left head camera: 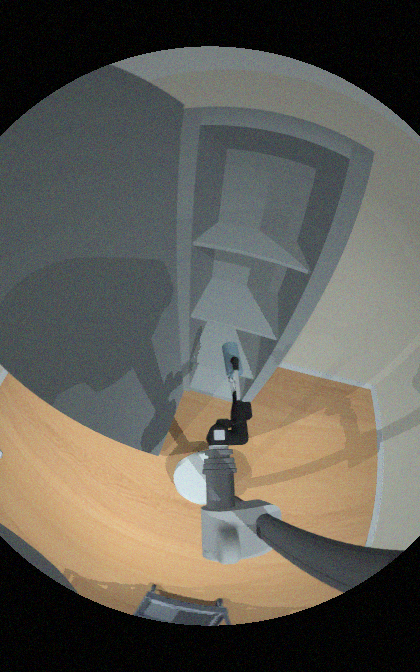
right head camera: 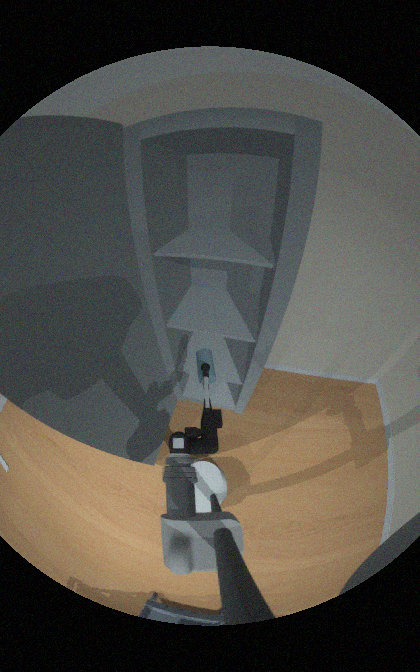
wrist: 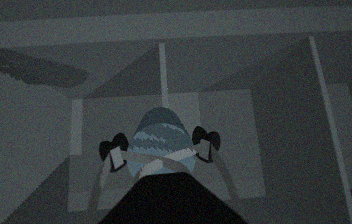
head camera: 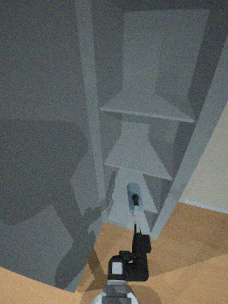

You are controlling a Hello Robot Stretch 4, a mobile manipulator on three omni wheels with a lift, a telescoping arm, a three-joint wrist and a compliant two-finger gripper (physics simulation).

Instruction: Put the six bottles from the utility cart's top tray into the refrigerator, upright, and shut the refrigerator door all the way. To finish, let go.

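Seen in the pictures: gripper, fingertip midpoint: (left head camera: 231, 363) (right head camera: 205, 370) (wrist: 160, 141) (head camera: 134, 200); robot's base, link origin: (left head camera: 201, 476) (right head camera: 198, 484).
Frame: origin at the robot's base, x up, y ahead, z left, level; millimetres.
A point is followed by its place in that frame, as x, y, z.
Note:
A blue bottle (head camera: 133, 190) {919, 543, -81} (left head camera: 229, 351) {917, 544, -74} (right head camera: 204, 357) {919, 545, -87} (wrist: 161, 131) {889, 455, -66} is between my fingertips. My gripper (head camera: 135, 201) {885, 504, -87} (left head camera: 234, 363) {885, 504, -87} (right head camera: 205, 369) {885, 504, -87} (wrist: 160, 141) {885, 504, -87} is shut on it and points at the lower part of the open refrigerator (head camera: 89, 75) {1440, 770, 139} (left head camera: 188, 175) {1542, 767, 129} (right head camera: 306, 165) {1640, 614, -370}. In the head views the bottle shows in front of the lower interior, below two wide shelves; its exact tilt and depth are hard to tell. No bottle can be made out on the visible shelves. The refrigerator door (head camera: 35, 75) {1481, 497, 235} (left head camera: 90, 175) {1555, 405, 263} (right head camera: 60, 200) {1566, 489, 238} stands wide open on the left.
The utility cart (left head camera: 161, 611) (right head camera: 185, 611) shows partly at the bottom edge of the side head views; what its tray bears cannot be seen. A pale wall (left head camera: 360, 280) {1175, 988, -1068} (right head camera: 355, 280) {1121, 960, -1158} stands to the right of the refrigerator. A white round base (left head camera: 189, 478) {187, -4, 92} (right head camera: 212, 480) {187, 40, -105} is under my arm.

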